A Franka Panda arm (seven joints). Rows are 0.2 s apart.
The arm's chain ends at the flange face. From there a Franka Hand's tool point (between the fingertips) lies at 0.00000 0.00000 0.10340 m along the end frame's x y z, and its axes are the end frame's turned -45 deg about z.
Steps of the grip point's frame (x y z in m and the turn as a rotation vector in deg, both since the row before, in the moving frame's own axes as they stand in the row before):
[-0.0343 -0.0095 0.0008 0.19 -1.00 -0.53]
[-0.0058 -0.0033 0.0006 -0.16 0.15 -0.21]
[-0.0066 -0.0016 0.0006 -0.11 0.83 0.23]
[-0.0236 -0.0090 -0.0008 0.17 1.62 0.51]
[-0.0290 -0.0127 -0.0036 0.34 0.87 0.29]
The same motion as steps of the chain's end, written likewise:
[-0.0295 0.0165 0.0008 -0.57 -0.84 -0.53]
[-0.0068 0.0018 0.0006 -0.01 0.22 -0.21]
[-0.0070 0.0045 0.0006 0.51 0.66 0.23]
[-0.0249 0.0126 -0.0008 1.27 1.03 0.51]
[-0.0302 0.0131 -0.0036 0.86 0.37 0.29]

